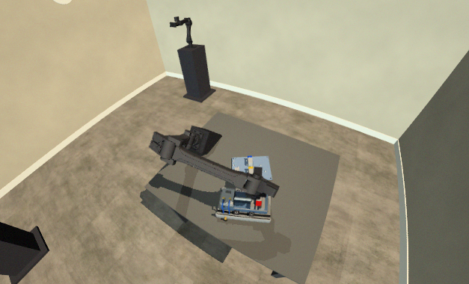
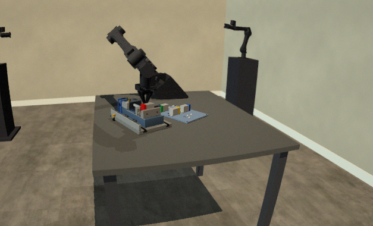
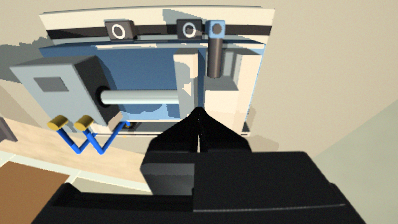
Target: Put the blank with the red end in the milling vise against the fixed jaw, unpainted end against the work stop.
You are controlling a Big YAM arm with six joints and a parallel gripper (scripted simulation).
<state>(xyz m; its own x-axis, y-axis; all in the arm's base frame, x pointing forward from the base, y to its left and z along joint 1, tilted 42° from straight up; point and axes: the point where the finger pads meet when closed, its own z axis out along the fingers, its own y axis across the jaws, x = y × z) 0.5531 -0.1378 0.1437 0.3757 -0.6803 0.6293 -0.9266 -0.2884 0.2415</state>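
The grey bar with red end is 20 mm ahead of my hand, 10 mm to the left of it and 10 mm below it. Also, from my hand: fixed jaw: 40 mm ahead, 20 mm to the left, 40 mm below; moving jaw: 10 mm behind, 40 mm below; work stop rod: 10 mm behind, 50 mm to the left, 20 mm below.
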